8 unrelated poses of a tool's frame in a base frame.
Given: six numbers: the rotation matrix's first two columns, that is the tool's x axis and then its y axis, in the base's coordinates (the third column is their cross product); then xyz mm.
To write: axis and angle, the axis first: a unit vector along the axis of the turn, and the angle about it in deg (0 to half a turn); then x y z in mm. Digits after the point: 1 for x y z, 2 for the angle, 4 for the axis.
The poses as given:
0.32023 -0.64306 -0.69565 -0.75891 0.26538 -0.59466 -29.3 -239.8 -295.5
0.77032 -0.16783 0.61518 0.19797 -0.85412 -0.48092 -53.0 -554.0 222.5
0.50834 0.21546 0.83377 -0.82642 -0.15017 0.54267 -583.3 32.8 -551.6
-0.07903 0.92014 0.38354 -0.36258 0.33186 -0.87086 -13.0 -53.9 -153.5
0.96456 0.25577 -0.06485 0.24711 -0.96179 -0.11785 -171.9 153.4 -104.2
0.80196 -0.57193 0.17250 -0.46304 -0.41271 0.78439 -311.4 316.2 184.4
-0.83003 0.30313 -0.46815 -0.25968 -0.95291 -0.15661 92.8 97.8 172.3
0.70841 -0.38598 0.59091 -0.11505 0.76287 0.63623 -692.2 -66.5 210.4
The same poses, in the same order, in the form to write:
-0.7193 0.6917 0.0635 114.12 -29.3 -239.8 -295.5
-0.9360 -0.0087 -0.3518 148.68 -53.0 -554.0 222.5
0.7829 -0.3072 0.5410 105.67 -583.3 32.8 -551.6
-0.3398 -0.6725 0.6574 102.70 -13.0 -53.9 -153.5
-0.9911 -0.1272 0.0398 173.76 -171.9 153.4 -104.2
0.9362 -0.3448 -0.0683 127.10 -311.4 316.2 184.4
-0.2544 -0.0437 0.9661 163.07 92.8 97.8 172.3
0.6598 -0.7354 -0.1548 61.08 -692.2 -66.5 210.4

